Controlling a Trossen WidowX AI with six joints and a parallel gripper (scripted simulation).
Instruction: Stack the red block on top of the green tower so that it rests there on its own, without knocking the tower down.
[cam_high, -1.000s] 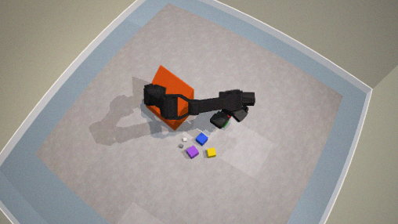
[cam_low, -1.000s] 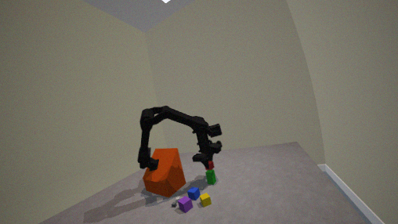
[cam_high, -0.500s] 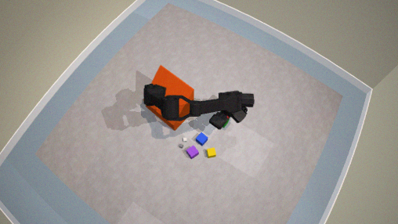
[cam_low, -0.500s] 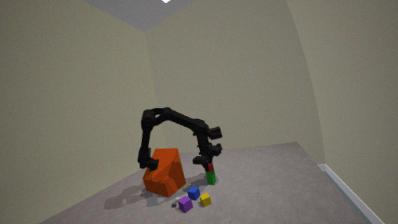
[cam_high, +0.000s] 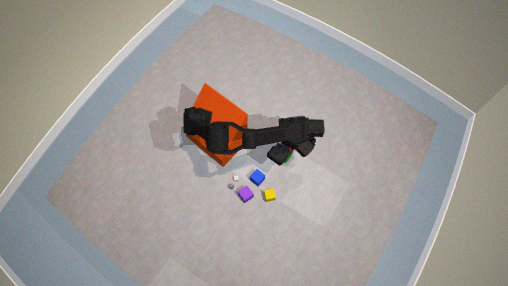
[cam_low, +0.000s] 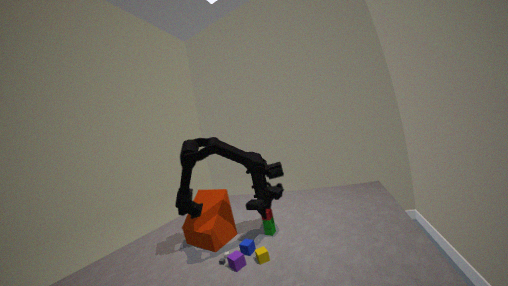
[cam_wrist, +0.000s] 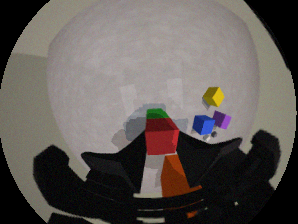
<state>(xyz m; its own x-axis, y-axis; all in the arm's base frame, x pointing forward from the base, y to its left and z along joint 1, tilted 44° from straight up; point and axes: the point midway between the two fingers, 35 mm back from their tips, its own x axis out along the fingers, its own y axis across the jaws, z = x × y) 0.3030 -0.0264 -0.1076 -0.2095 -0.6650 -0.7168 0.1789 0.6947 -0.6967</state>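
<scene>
The red block lies 10 mm above my gripper tip. From my gripper tip the other things lie so: yellow cube 20 mm ahead, 170 mm to the right, 60 mm below; blue cube 50 mm behind, 130 mm to the right, 60 mm below; purple cube 60 mm behind, 210 mm to the right, 60 mm below.
</scene>
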